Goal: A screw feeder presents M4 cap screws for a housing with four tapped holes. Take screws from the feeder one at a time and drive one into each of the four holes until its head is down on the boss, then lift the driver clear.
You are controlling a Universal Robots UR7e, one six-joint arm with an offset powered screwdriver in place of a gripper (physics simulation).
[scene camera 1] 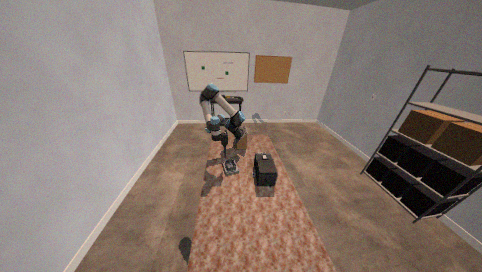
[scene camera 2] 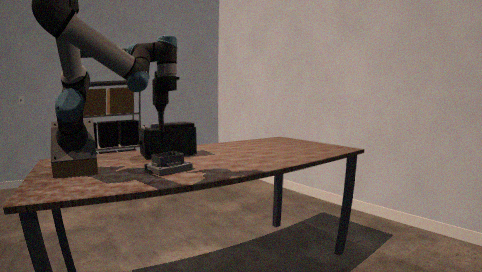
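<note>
The screwdriver [scene camera 1: 225, 154] [scene camera 2: 161, 128] points straight down from the arm's wrist. Its tip is above the housing in both views. Whether a screw is on the bit is too small and dark to tell. The small grey housing [scene camera 1: 230, 165] [scene camera 2: 168, 159] is an open box shape on a flat base plate [scene camera 2: 172, 170] on the table. Its four holes and any screws in them cannot be made out. The black screw feeder [scene camera 1: 265, 171] [scene camera 2: 181, 140] stands apart from the housing, to its right in scene camera 1 and behind it in scene camera 2. A small light part shows on its top in scene camera 1.
The arm's pedestal [scene camera 2: 75, 168] stands at one end of the reddish table [scene camera 1: 255, 225] [scene camera 2: 280, 147]. A dark cart [scene camera 1: 233, 99] is behind the arm. A shelf rack [scene camera 1: 417, 84] [scene camera 2: 112, 84] with boxes stands away from the table. A whiteboard [scene camera 1: 217, 72] and a corkboard [scene camera 1: 273, 69] hang on the wall.
</note>
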